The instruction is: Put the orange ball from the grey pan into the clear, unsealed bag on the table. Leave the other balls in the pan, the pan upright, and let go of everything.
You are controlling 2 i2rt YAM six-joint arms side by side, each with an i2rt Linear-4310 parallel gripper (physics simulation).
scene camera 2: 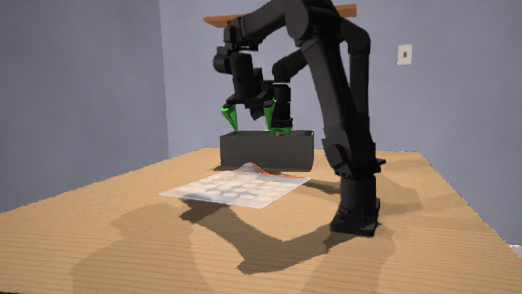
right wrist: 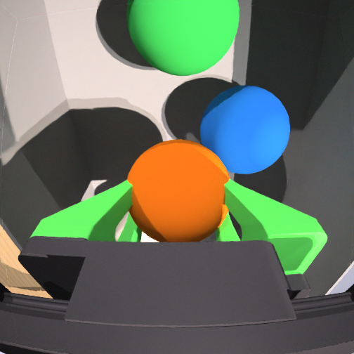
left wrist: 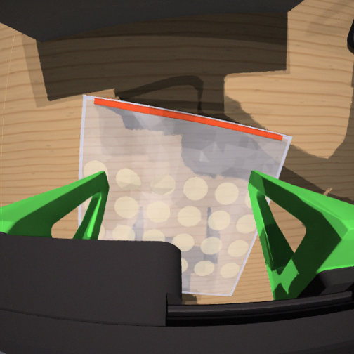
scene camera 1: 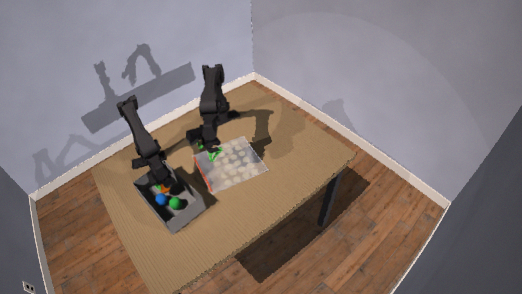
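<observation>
The orange ball (scene camera 1: 165,189) (scene camera 2: 280,134) (right wrist: 177,200) is between the fingers of my right gripper (scene camera 1: 163,187) (right wrist: 178,178), which is shut on it at about rim height over the upright grey pan (scene camera 1: 187,218) (scene camera 2: 265,152) (right wrist: 75,60). The clear bag (scene camera 1: 230,167) (scene camera 2: 235,190) (left wrist: 150,150) lies flat beside the pan. Its red-edged mouth faces the pan, and part of the top edge bulges up. My left gripper (scene camera 2: 253,130) (left wrist: 178,178) is open and empty above the bag.
In the pan lie a blue ball (scene camera 1: 161,199) (right wrist: 245,130) and a green ball (scene camera 1: 174,203) (right wrist: 183,37). In scene camera 2 the two grippers appear close together. The pan's wall (left wrist: 150,20) shows at the top of the left wrist view, beyond the bag's mouth.
</observation>
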